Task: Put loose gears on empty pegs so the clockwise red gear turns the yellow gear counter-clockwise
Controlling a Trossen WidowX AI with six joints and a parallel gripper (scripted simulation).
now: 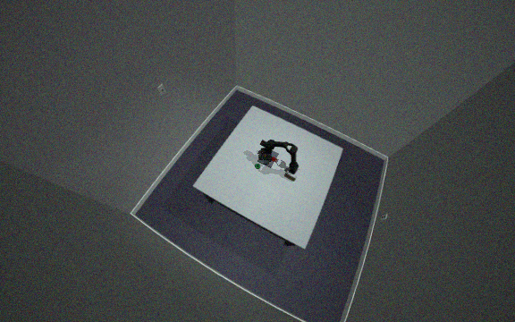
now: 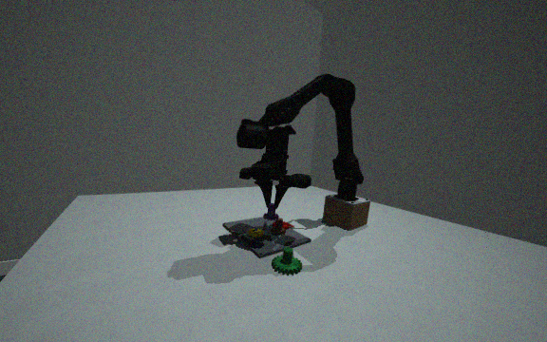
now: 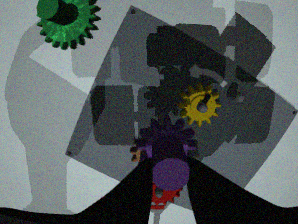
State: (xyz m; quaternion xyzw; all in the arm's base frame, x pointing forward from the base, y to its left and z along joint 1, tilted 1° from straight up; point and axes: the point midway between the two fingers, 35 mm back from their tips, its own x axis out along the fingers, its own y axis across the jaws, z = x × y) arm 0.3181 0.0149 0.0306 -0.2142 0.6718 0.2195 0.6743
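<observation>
My gripper tip is now 10 mm above the purple gear. Also, from my gripper tip: yellow gear: 30 mm ahead, 20 mm to the right, 70 mm below; white arrow: 60 mm ahead, 10 mm to the right, 80 mm below; red gear: 60 mm behind, 40 mm to the right, 70 mm below.
</observation>
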